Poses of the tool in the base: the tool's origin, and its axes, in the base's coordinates. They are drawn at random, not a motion.
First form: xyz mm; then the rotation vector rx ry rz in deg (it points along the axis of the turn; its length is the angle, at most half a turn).
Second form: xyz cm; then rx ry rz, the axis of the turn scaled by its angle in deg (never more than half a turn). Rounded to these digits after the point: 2 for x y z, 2 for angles.
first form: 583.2, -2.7, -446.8, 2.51, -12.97, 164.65
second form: 58.32, -0.27, -44.68, 2.51, -12.97, 164.65
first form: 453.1, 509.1, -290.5, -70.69, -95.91, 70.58
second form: 45.31, 50.91, -29.05, -70.69, -95.91, 70.58
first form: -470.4, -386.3, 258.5, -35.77, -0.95, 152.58
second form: -47.04, -38.63, 25.85, -35.77, -0.95, 152.58
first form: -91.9, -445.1, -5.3, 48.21, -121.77, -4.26
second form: -9.19, -44.51, -0.53, 48.21, -121.77, -4.26
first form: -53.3, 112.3, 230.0, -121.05, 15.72, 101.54
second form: -5.33, 11.23, 23.00, -121.05, 15.72, 101.54
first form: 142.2, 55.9, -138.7, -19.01, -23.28, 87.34
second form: 14.22, 5.59, -13.87, -19.01, -23.28, 87.34
